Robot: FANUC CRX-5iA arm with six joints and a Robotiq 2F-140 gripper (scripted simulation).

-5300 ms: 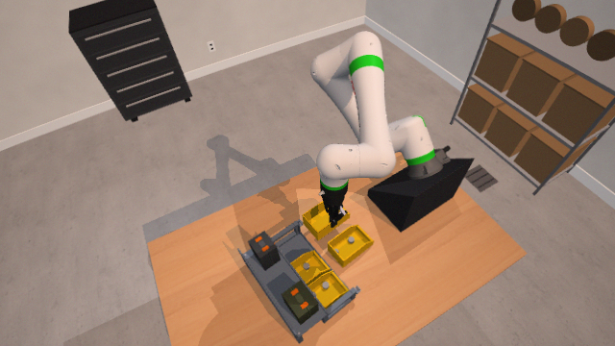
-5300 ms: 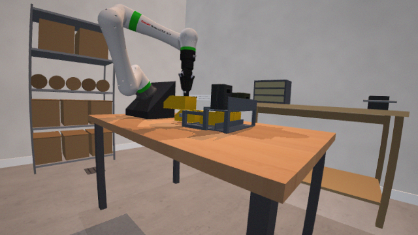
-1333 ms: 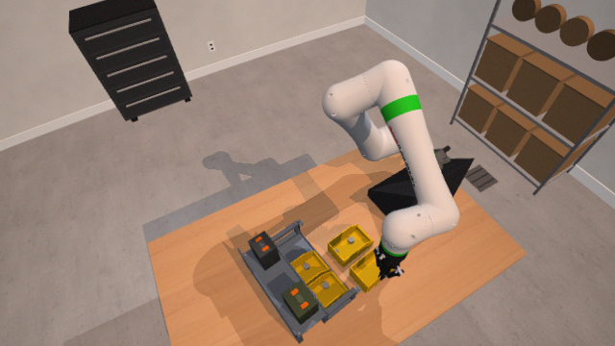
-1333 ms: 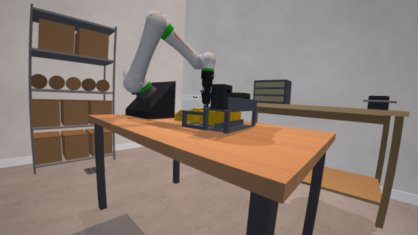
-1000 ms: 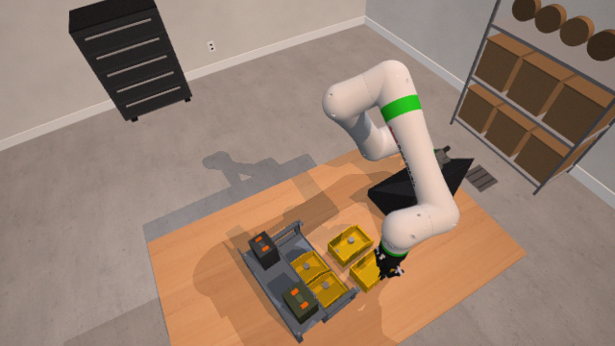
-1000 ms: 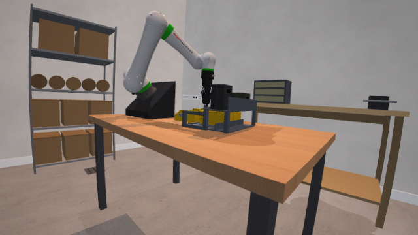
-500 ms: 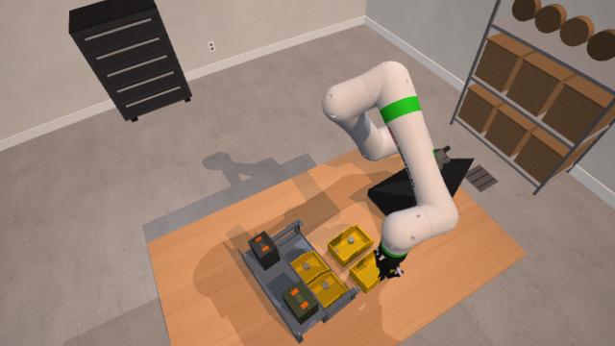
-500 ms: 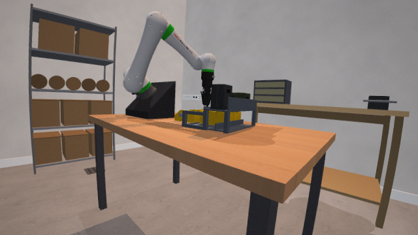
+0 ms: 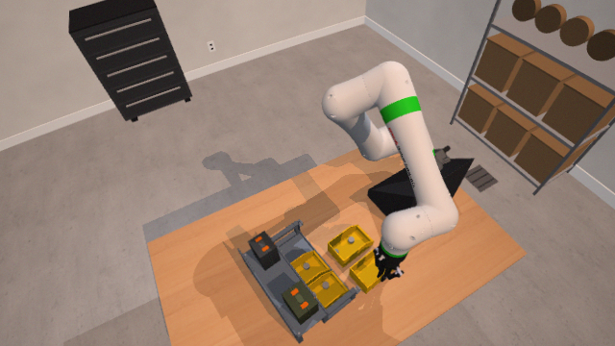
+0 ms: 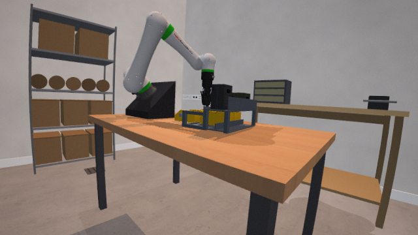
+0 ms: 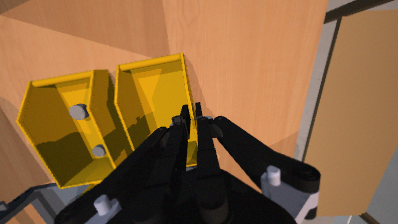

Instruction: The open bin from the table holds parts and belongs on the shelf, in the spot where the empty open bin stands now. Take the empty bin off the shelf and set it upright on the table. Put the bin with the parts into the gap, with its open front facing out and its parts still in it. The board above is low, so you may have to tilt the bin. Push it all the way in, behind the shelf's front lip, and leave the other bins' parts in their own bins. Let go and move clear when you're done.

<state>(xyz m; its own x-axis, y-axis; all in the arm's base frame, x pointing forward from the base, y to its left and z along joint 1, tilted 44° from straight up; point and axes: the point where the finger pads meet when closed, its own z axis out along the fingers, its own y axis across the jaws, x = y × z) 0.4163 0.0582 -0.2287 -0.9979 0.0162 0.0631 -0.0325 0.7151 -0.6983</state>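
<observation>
The grey round part is 210 mm to the right of my hand, 70 mm below it and 20 mm behind it. The rest, counted from my hand: grey shelf (250 mm ahead, 200 mm to the right, 10 mm below).
</observation>
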